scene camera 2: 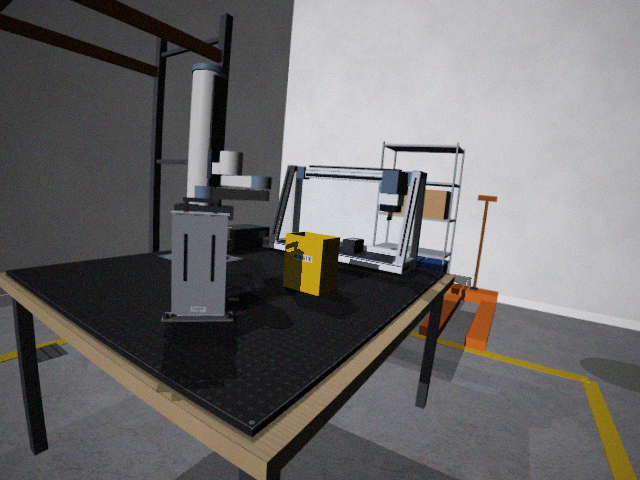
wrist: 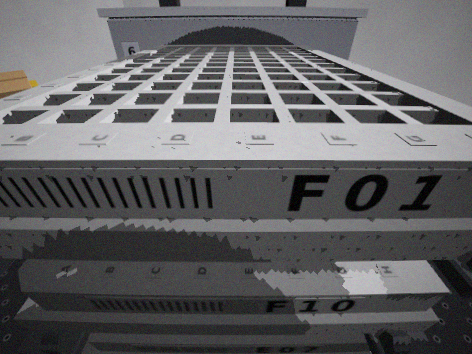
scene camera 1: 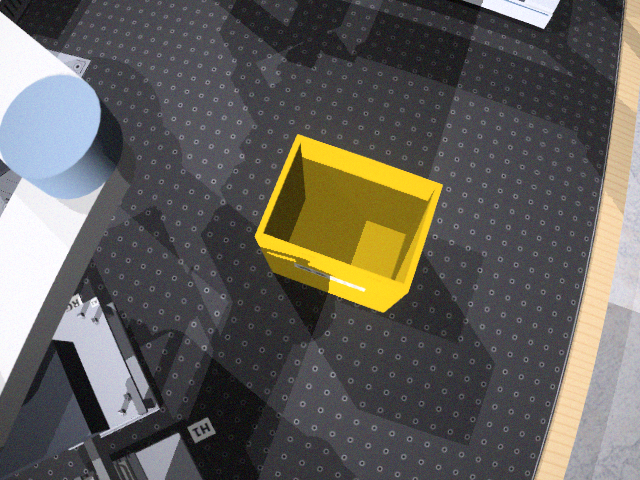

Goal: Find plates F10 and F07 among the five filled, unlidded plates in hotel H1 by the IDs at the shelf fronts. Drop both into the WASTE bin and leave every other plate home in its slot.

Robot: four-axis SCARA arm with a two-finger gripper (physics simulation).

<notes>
I see a plate F10 (wrist: 127, 297) and a plate F01 (wrist: 179, 153).
Scene camera 1 does not show the plate F01: it is out of frame.
</notes>
